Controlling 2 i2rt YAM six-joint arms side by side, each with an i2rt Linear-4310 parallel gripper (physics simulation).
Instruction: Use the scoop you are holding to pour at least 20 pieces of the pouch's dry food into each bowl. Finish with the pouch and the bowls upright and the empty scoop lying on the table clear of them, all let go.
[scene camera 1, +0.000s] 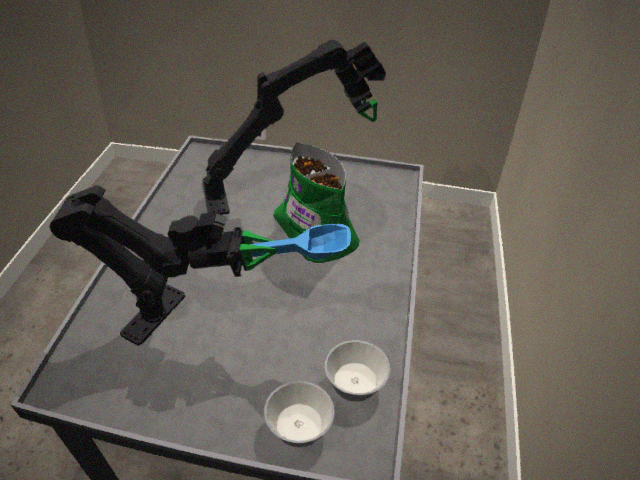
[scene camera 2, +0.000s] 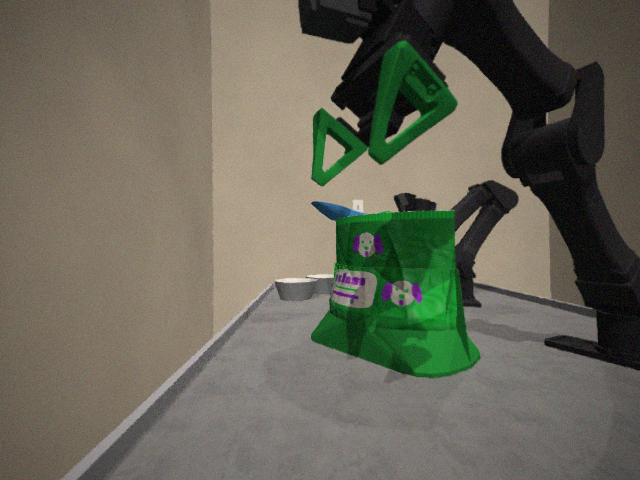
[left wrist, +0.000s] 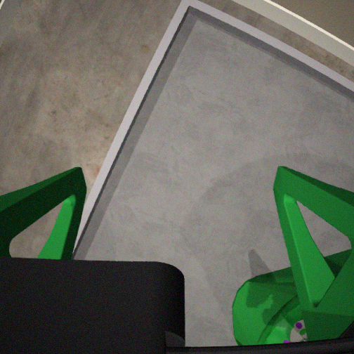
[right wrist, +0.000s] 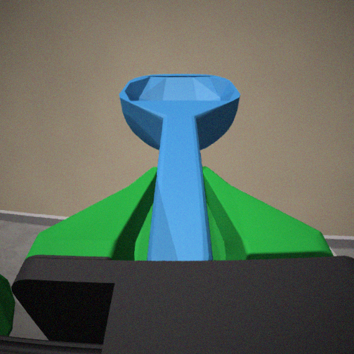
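The green pouch (scene camera 1: 318, 193) (scene camera 2: 398, 320) (left wrist: 260, 305) stands upright and open, with brown and orange food inside. Two white bowls stand upright and empty in scene camera 1: one (scene camera 1: 356, 379) (scene camera 2: 295, 290) near the right table edge, the other (scene camera 1: 298, 421) (scene camera 2: 321, 284) lower left of it. My right gripper (scene camera 1: 271, 245) (right wrist: 179, 177) is shut on the handle of the blue scoop (scene camera 1: 328, 240) (scene camera 2: 330, 209) (right wrist: 180, 110). The scoop is level and looks empty, in the air beside the pouch. My left gripper (scene camera 1: 373, 117) (scene camera 2: 350, 172) (left wrist: 179, 177) is open and empty, high above the pouch's level.
The grey table (scene camera 1: 289, 330) (scene camera 2: 289, 413) (left wrist: 210, 125) has a raised rim (scene camera 1: 410, 310) (scene camera 2: 180, 384) (left wrist: 120, 130). The left arm reaches over the far part of the table in scene camera 1. Walls stand beyond the table.
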